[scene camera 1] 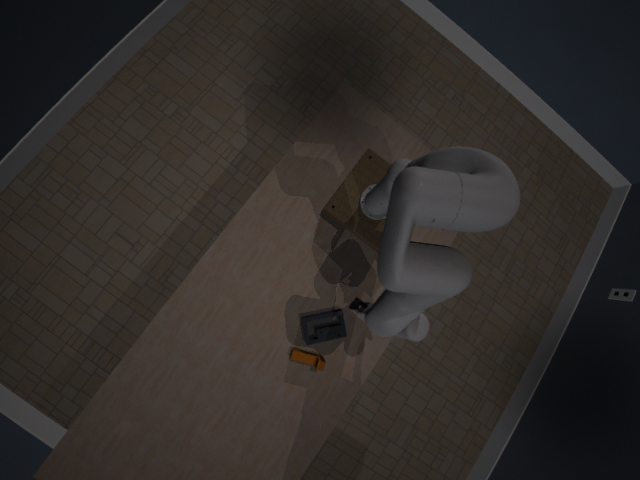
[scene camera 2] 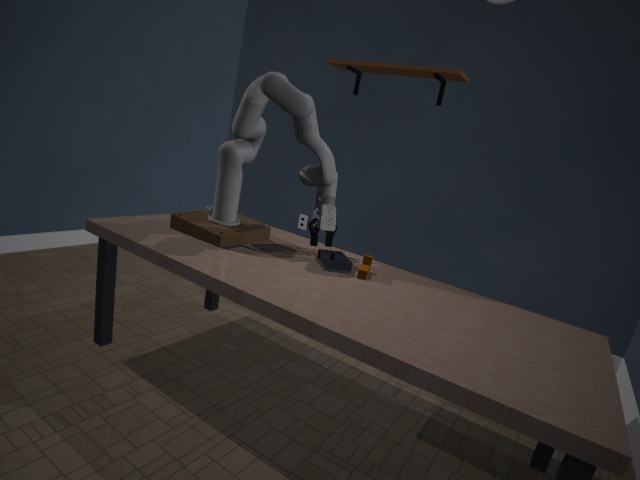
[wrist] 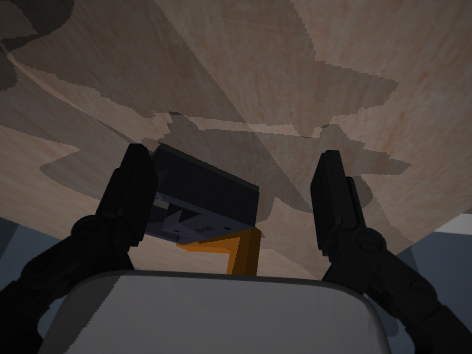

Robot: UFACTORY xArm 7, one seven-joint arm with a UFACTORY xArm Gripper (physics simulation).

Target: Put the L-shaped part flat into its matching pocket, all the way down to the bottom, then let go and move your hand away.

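Where they show: gripper, fingertip midpoint: [scene camera 1: 360, 313] [scene camera 2: 321, 246] [wrist: 233, 165]; arm's base at its link origin: [scene camera 1: 377, 202] [scene camera 2: 223, 220].
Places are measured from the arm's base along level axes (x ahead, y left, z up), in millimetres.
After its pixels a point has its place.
The orange L-shaped part [scene camera 1: 303, 357] {x 587, y 21, z -26 mm} [scene camera 2: 364, 270] {x 599, y -13, z -25 mm} [wrist: 245, 252] {x 563, y 83, z -21 mm} lies on the table beside the dark pocket block, outside the pocket. In the second scene view its short arm points up. The dark block [scene camera 1: 323, 340] {x 508, y 54, z -20 mm} [scene camera 2: 337, 265] {x 505, y -23, z -33 mm} [wrist: 210, 192] {x 426, y 93, z -33 mm} sits on the table with an L-shaped pocket open at its top. My gripper [scene camera 2: 321, 244] {x 372, y 131, z -24 mm} [wrist: 233, 165] {x 372, y 131, z -24 mm} is open with nothing between its fingers. It hangs above the table near the block, on the side away from the orange part. In the wrist view the left finger hides one end of the block, and the hand cuts off the lower end of the part.
The wooden table [scene camera 1: 206, 330] {x 657, y -305, z -56 mm} [scene camera 2: 413, 325] {x 832, y -275, z -56 mm} carries the arm's wooden base board [scene camera 1: 346, 201] {x 51, y -98, z -9 mm} [scene camera 2: 227, 237] {x 115, y -127, z -21 mm}, behind the block. A shelf [scene camera 2: 398, 69] is fixed to the wall, high above the table. The arm's links hide part of the table in the first scene view.
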